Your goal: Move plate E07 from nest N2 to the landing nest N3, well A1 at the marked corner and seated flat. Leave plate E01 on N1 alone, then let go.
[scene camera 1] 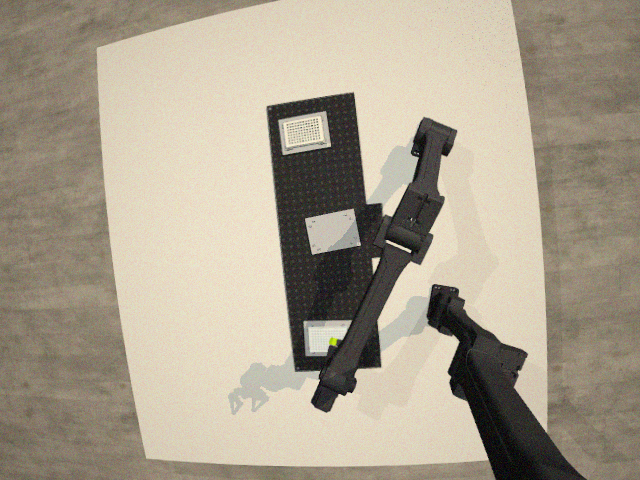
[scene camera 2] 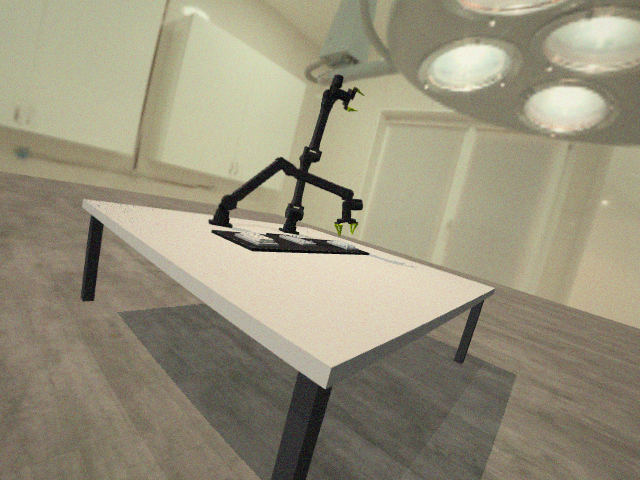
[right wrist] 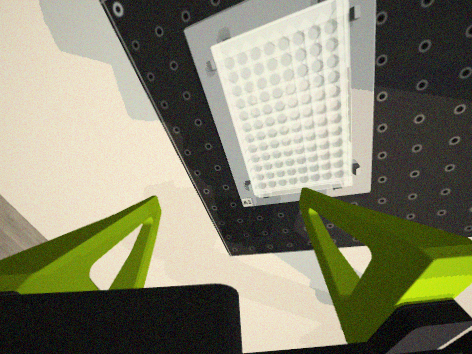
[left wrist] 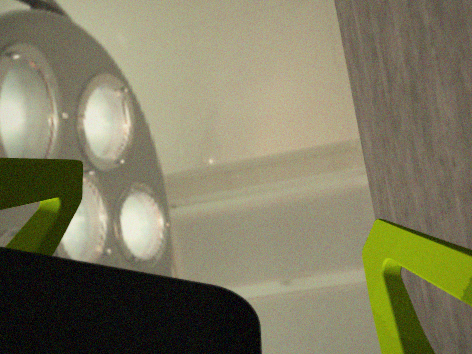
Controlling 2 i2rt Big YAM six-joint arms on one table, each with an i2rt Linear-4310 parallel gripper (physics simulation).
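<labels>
White well plate [scene camera 1: 319, 337], 1.09 m from the lens. White well plate [scene camera 1: 309, 131], 1.08 m from the lens.
</labels>
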